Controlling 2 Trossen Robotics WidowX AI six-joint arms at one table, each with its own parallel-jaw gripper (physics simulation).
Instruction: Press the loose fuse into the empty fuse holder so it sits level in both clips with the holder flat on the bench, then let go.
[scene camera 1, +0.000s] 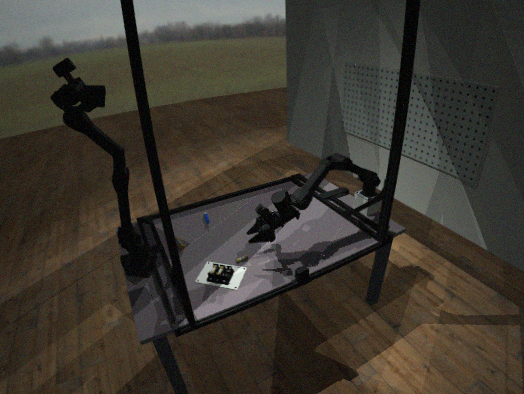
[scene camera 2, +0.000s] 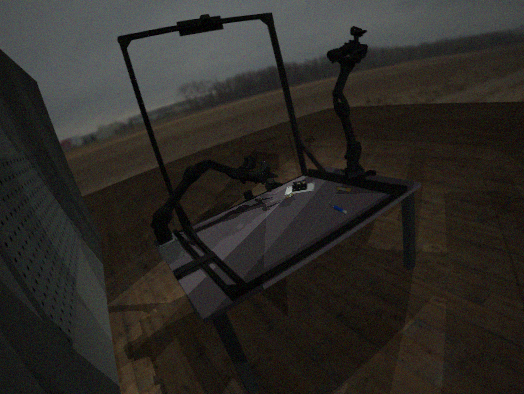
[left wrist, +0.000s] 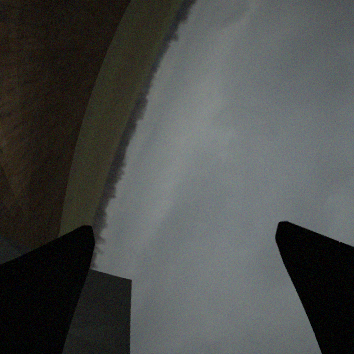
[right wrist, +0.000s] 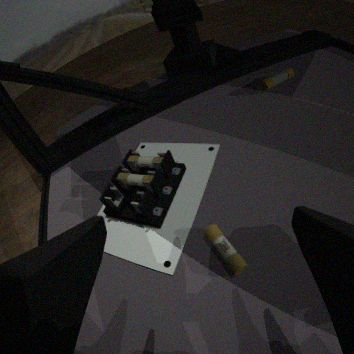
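Where they show: left gripper, fingertip midpoint: (scene camera 1: 81, 79) (scene camera 2: 365, 39) (left wrist: 187, 235); right gripper, fingertip midpoint: (scene camera 1: 247, 238) (scene camera 2: 280, 180) (right wrist: 201, 222); left arm's base, origin of the base link: (scene camera 1: 139, 258) (scene camera 2: 354, 168) (right wrist: 189, 48); right arm's base, origin of the base link: (scene camera 1: 368, 193) (scene camera 2: 165, 240).
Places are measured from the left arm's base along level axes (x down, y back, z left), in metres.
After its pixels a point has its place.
The black fuse holder (scene camera 1: 220, 274) {x 0.026, y -0.342, z -0.022 m} (scene camera 2: 299, 186) {x 0.029, y -0.336, z 0.025 m} (right wrist: 159, 192) {x 0.038, y -0.347, z 0.022 m} lies on a white plate (scene camera 1: 238, 278) {x 0.051, y -0.407, z -0.011 m} (right wrist: 192, 200) {x 0.051, y -0.347, z 0.056 m}. Two of its positions carry fuses; the nearest one in the right wrist view has bare clips. A loose yellow-capped fuse (scene camera 1: 242, 259) {x 0.044, y -0.405, z 0.093 m} (scene camera 2: 288, 196) {x 0.043, y -0.407, z 0.111 m} (right wrist: 226, 250) {x 0.039, y -0.406, z 0.102 m} lies on the bench beside the plate. A second loose fuse (scene camera 1: 181, 244) {x 0.032, y -0.123, z 0.151 m} (scene camera 2: 344, 190) {x 0.044, y -0.103, z 0.186 m} (right wrist: 277, 79) {x 0.039, y -0.117, z 0.169 m} lies farther off. My right gripper (scene camera 1: 250, 237) {x -0.058, y -0.431, z 0.105 m} (scene camera 2: 277, 180) {x -0.058, y -0.431, z 0.105 m} (right wrist: 201, 222) {x -0.058, y -0.431, z 0.105 m} is open and empty above the bench, apart from the nearer fuse. My left gripper (scene camera 1: 79, 95) (scene camera 2: 347, 51) (left wrist: 187, 235) {x -0.689, y 0.145, z 0.132 m} is open and empty, raised high.
A blue-handled tool (scene camera 1: 206, 218) {x 0.043, y -0.170, z 0.383 m} (scene camera 2: 339, 209) {x 0.043, y -0.170, z 0.400 m} lies on the bench. Black rails border the bench, and a small black box (scene camera 1: 302, 274) {x 0.014, y -0.648, z -0.009 m} sits at one rail. A tall black frame post (scene camera 1: 150, 115) {x -0.634, y -0.309, z -0.246 m} rises beside the plate in scene camera 1.
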